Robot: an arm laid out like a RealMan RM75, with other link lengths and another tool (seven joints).
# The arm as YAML. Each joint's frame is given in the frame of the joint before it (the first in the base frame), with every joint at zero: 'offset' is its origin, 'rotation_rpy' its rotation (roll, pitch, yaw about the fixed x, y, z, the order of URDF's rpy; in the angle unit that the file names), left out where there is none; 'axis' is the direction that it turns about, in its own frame. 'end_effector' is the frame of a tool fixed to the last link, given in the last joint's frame.
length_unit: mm
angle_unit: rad
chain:
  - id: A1
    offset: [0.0, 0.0, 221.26]
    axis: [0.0, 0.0, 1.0]
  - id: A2
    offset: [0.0, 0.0, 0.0]
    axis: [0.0, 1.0, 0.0]
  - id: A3
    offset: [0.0, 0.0, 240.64]
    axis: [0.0, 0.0, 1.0]
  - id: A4
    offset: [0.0, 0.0, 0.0]
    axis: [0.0, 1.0, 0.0]
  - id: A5
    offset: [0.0, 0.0, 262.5]
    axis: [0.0, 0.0, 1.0]
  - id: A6
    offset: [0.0, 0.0, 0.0]
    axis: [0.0, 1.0, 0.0]
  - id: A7
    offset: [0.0, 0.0, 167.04]
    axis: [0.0, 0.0, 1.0]
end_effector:
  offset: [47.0, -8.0, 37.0]
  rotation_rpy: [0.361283, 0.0, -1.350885]
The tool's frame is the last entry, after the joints.
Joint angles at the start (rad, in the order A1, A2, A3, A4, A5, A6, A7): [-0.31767, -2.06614, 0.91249, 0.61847, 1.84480, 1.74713, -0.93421]
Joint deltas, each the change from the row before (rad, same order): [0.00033, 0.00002, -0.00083, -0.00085, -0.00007, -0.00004, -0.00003]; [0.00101, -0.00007, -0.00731, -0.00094, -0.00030, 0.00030, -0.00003]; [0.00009, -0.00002, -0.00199, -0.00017, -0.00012, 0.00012, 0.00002]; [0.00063, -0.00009, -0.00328, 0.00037, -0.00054, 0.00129, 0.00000]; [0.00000, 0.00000, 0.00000, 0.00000, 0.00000, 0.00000, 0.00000]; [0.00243, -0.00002, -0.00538, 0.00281, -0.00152, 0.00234, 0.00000]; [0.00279, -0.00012, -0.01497, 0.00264, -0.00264, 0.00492, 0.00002]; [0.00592, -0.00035, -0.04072, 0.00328, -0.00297, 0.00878, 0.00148]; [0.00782, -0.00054, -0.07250, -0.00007, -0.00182, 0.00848, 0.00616]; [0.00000, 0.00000, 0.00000, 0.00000, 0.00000, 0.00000, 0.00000]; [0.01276, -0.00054, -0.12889, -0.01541, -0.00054, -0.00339, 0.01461]
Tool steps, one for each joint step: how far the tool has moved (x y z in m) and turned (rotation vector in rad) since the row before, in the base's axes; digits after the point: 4 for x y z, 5 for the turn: [-0.0002, -0.0001, 0.0000, 0.00029, -0.00063, 0.00137]; [-0.0008, 0.0005, 0.0012, 0.00559, -0.00292, 0.00503]; [-0.0001, 0.0002, 0.0004, 0.00159, -0.00080, 0.00108]; [-0.0002, 0.0001, 0.0008, 0.00254, -0.00200, 0.00132]; [0.0000, 0.0000, 0.0000, 0.00000, 0.00000, 0.00000]; [-0.0004, 0.0002, 0.0018, 0.00574, -0.00269, 0.00196]; [-0.0008, 0.0008, 0.0038, 0.01298, -0.00781, 0.00570]; [-0.0031, 0.0021, 0.0090, 0.03380, -0.01669, 0.01729]; [-0.0067, 0.0035, 0.0144, 0.06089, -0.02415, 0.03262]; [0.0000, 0.0000, 0.0000, 0.00000, 0.00000, 0.00000]; [-0.0163, 0.0048, 0.0222, 0.11060, -0.03576, 0.07419]
